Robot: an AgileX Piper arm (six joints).
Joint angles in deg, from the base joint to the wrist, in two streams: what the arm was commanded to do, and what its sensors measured. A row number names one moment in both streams.
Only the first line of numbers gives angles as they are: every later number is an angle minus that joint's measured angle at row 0.
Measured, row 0:
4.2 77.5 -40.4 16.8 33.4 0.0
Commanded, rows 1 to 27:
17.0 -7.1 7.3 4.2 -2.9 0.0
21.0 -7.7 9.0 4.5 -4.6 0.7
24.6 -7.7 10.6 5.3 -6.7 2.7
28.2 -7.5 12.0 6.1 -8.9 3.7
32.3 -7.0 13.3 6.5 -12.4 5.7
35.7 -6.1 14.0 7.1 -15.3 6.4
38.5 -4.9 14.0 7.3 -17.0 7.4
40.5 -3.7 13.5 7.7 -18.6 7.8
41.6 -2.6 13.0 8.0 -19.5 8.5
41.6 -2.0 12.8 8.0 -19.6 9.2
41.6 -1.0 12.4 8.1 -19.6 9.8
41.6 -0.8 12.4 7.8 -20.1 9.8
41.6 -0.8 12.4 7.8 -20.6 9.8
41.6 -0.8 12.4 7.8 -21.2 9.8
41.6 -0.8 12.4 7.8 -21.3 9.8
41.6 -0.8 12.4 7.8 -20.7 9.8
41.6 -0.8 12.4 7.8 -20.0 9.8
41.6 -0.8 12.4 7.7 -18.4 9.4
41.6 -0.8 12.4 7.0 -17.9 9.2
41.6 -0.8 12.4 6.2 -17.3 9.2
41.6 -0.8 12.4 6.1 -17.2 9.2
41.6 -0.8 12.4 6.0 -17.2 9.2
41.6 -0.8 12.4 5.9 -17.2 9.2
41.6 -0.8 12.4 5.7 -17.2 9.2
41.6 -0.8 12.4 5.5 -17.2 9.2
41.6 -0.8 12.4 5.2 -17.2 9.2
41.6 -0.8 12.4 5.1 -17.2 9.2
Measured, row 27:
41.5 -1.0 12.7 6.2 -17.4 9.6
